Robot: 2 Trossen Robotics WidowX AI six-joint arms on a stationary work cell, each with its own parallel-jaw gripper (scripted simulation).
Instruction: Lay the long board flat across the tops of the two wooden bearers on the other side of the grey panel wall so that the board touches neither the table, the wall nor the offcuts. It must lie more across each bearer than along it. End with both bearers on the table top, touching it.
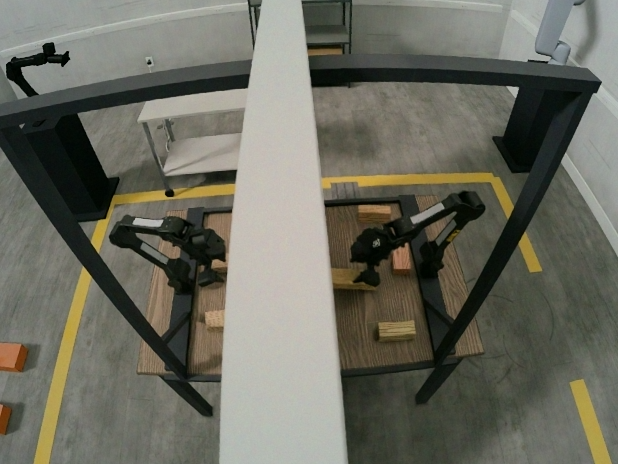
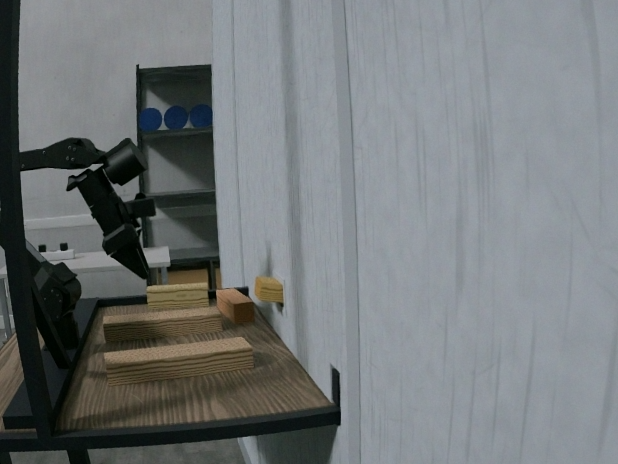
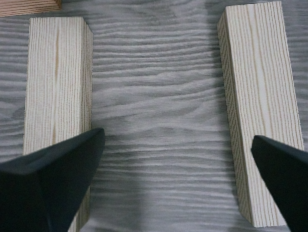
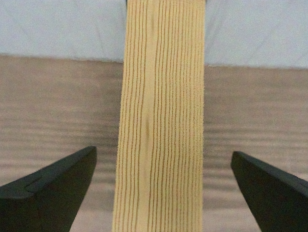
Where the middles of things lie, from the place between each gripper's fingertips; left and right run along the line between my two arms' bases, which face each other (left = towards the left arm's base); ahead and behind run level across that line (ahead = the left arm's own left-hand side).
The long yellow board (image 4: 159,170) is 9 cm to the left of my right hand (image 1: 352,272) and 5 cm below it.
The long yellow board is 38 cm to the right of my left hand and 10 cm below it.
